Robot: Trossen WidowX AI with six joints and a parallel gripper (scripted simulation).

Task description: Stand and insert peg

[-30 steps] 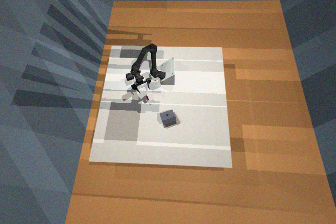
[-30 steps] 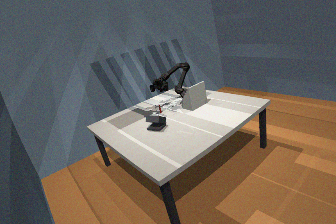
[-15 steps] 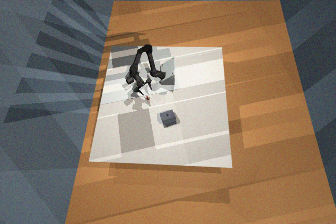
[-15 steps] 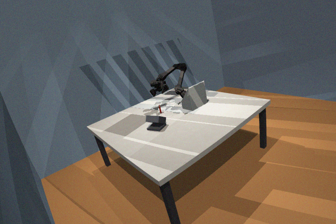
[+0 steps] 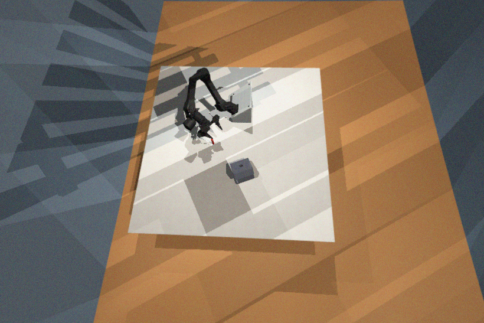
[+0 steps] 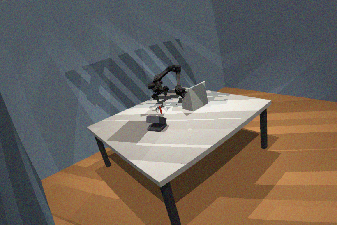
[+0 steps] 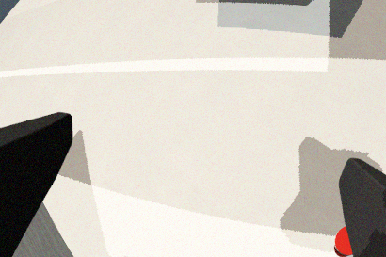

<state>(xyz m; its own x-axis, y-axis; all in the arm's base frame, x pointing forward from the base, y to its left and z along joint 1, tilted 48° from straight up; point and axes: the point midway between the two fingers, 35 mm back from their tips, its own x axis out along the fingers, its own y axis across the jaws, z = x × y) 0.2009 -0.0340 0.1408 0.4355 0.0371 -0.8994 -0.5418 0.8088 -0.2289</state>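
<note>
The red peg is 10 mm ahead of my gripper tip, 50 mm to the right of it and 90 mm below it. The rest, counted from my gripper tip: grey sloped panel: 210 mm ahead, 170 mm to the left, 80 mm below.
</note>
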